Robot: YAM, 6 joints.
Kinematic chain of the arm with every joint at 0, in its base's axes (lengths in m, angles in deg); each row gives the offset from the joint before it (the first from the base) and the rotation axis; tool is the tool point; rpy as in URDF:
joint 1: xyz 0 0 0.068 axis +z
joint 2: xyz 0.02 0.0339 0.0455 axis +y
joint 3: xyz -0.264 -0.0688 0 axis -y
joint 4: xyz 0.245 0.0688 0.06 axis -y
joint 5: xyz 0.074 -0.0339 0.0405 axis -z
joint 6: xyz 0.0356 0 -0.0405 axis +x
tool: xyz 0 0 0 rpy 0 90 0
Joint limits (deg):
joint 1: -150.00..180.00
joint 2: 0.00..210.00
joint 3: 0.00..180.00
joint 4: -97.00..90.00
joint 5: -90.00..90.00
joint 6: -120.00..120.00
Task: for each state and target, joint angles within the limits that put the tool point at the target. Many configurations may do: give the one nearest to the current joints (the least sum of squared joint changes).
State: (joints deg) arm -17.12 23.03 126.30 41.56 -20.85 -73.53
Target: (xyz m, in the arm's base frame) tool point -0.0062 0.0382 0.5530
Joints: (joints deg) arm -40.35 31.59 72.99 30.23 -44.83 -73.53
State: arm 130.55 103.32 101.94 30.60 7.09 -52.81
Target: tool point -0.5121 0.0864 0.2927
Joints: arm 170.71 122.69 97.70 28.22 4.21 -52.81
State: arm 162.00 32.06 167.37 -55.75 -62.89 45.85
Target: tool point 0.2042 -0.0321 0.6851
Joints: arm 176.28 65.86 168.10 -8.23 -31.85 45.85
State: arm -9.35 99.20 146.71 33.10 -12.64 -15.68
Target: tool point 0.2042 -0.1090 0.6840
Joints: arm -29.72 97.47 137.44 35.25 -10.64 -15.68
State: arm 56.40 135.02 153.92 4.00 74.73 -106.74
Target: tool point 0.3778 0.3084 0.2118
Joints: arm 43.37 128.07 101.63 -16.86 81.84 -106.74
